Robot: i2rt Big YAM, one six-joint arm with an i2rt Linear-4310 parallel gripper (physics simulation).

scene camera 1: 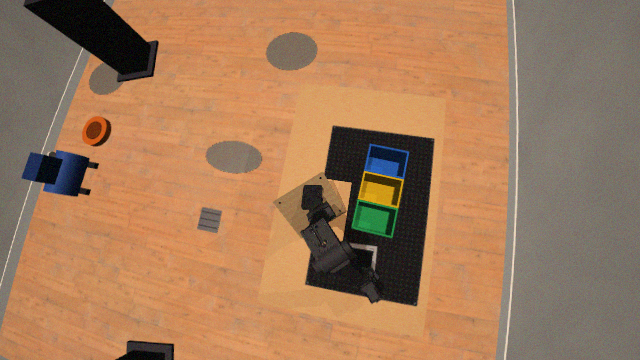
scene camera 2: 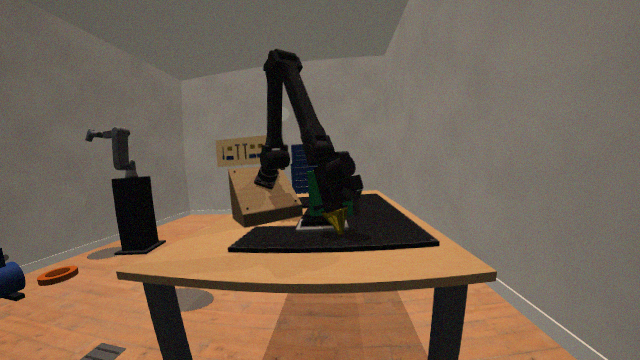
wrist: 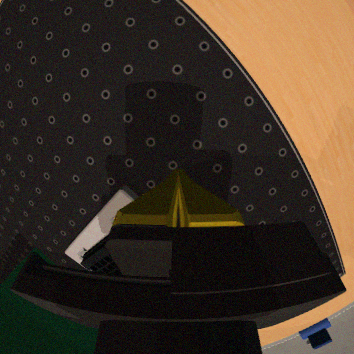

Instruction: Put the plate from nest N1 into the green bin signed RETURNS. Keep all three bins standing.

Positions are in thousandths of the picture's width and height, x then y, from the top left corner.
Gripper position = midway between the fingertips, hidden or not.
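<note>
Blue bin (scene camera 1: 598, 446). Yellow bin (scene camera 1: 588, 524). Green bin (scene camera 1: 579, 604). Black plate (wrist: 275, 730). The gripper (scene camera 2: 534, 651), visible in the wrist view too (wrist: 501, 496).
</note>
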